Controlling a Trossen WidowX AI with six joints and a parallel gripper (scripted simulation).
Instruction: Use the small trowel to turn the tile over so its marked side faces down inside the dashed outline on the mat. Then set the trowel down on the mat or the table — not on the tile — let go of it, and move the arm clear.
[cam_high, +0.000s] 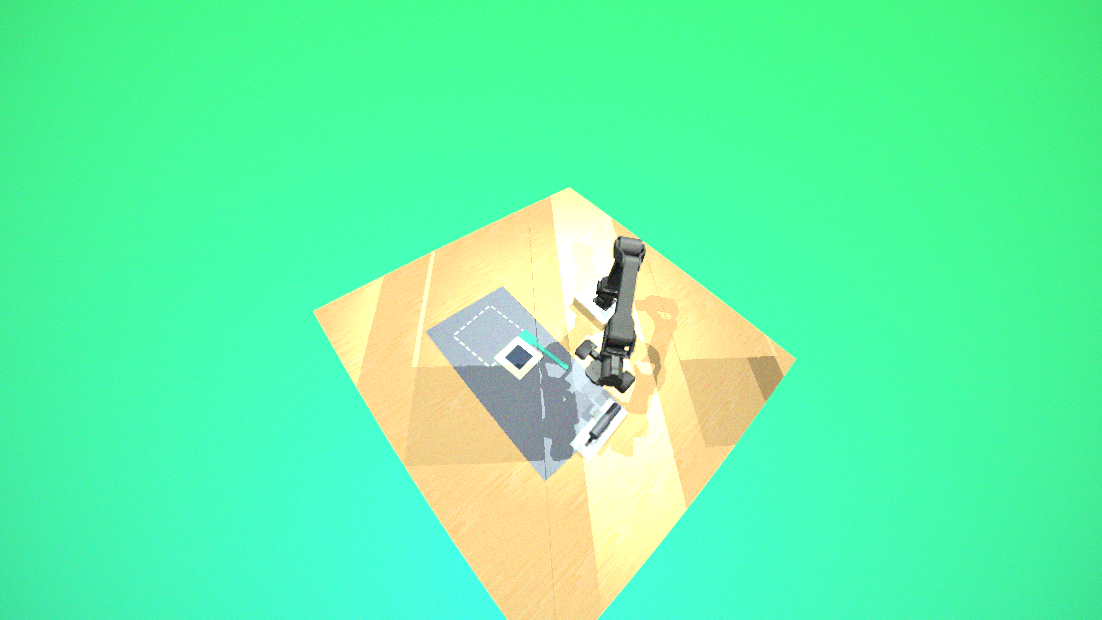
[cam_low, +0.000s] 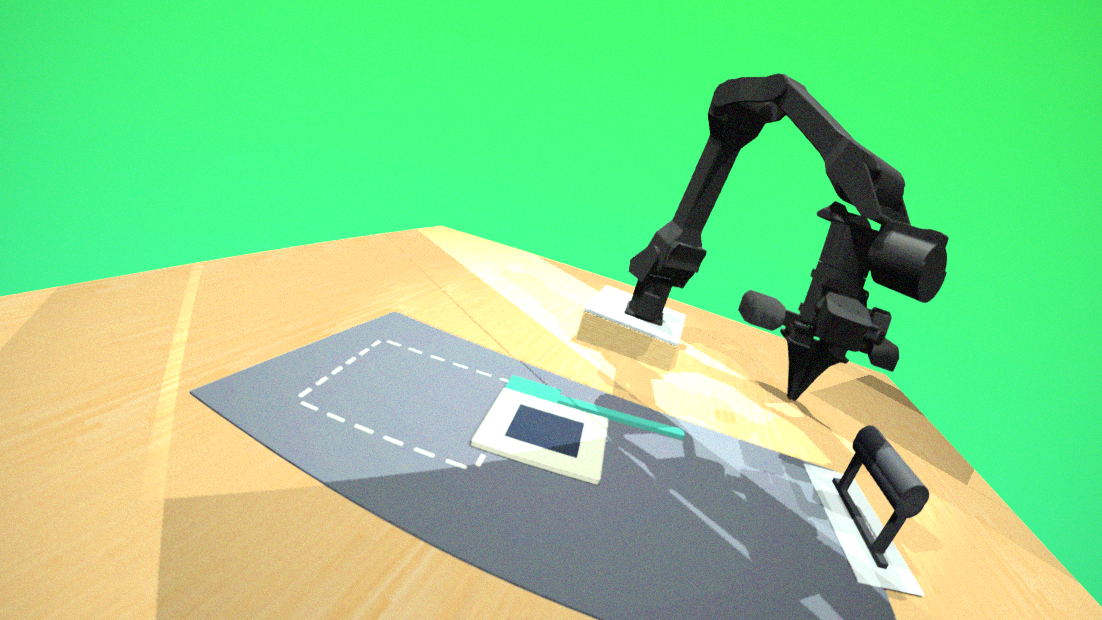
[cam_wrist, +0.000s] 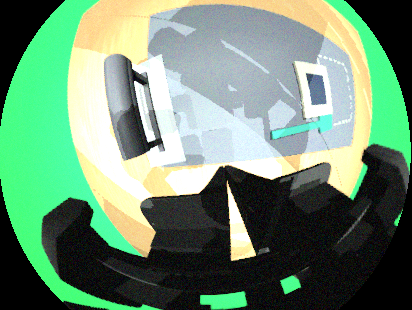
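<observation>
Right now my gripper tip is 11 cm short of the small trowel, 10 cm to the right of it and 4 cm above it. The rest, counted from my gripper tip: tile 25 cm to the right, 10 cm ahead, 8 cm below; then thin teal strip 23 cm to the right, 8 cm below, 2 cm ahead; then grey mat 22 cm to the right, 13 cm ahead, 10 cm below.
</observation>
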